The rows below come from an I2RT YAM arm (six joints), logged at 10 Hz.
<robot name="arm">
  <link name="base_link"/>
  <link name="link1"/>
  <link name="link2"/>
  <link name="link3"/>
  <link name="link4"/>
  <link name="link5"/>
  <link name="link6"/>
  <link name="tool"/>
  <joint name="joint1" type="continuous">
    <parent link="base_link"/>
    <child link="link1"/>
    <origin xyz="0 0 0.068" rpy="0 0 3.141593"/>
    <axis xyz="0 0 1"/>
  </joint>
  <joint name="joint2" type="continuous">
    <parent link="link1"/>
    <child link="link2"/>
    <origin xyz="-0.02 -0.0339 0.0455" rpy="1.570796 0 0"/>
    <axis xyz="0 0 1"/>
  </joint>
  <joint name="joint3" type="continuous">
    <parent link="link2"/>
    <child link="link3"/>
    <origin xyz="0.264 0 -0.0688" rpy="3.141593 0 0"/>
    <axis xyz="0 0 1"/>
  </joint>
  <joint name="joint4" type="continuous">
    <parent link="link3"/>
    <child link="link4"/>
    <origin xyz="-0.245 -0.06 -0.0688" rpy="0 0 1.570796"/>
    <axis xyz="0 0 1"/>
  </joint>
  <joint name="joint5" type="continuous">
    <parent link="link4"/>
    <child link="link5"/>
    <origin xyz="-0.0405 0.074 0.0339" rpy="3.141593 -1.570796 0"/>
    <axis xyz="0 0 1"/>
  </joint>
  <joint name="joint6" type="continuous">
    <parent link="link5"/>
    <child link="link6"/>
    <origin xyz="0 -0.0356 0.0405" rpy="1.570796 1.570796 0"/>
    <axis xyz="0 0 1"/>
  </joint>
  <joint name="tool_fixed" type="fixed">
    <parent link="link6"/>
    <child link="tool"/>
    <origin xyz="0 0 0" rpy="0 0 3.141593"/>
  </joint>
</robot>
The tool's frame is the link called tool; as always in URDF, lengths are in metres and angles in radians. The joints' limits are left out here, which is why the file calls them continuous.
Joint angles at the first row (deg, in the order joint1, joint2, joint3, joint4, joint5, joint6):
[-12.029 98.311 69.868 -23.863 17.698 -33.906]
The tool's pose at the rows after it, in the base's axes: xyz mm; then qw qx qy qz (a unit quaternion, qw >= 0):
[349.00 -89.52 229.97 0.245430 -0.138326 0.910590 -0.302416]
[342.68 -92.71 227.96 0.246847 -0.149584 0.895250 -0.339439]
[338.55 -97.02 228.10 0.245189 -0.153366 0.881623 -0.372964]
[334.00 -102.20 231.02 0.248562 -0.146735 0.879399 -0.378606]
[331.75 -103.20 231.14 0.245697 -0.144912 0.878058 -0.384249]
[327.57 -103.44 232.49 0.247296 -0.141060 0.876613 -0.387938]
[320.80 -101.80 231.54 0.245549 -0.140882 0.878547 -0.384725]
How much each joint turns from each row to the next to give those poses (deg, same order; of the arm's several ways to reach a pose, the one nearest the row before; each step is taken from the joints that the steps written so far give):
[-0.330 -2.812 -3.370 4.611 3.285 -3.807]
[-0.482 -1.591 -3.311 5.012 2.581 -3.985]
[-0.605 -1.026 -2.101 3.997 2.497 -3.239]
[-1.013 -1.006 -0.701 0.757 -0.131 -0.453]
[-0.198 -0.416 -0.504 0.322 0.594 -0.344]
[-0.190 -1.005 -0.880 0.370 0.275 -0.002]
[-0.045 -1.379 -1.431 -0.424 -0.203 0.250]

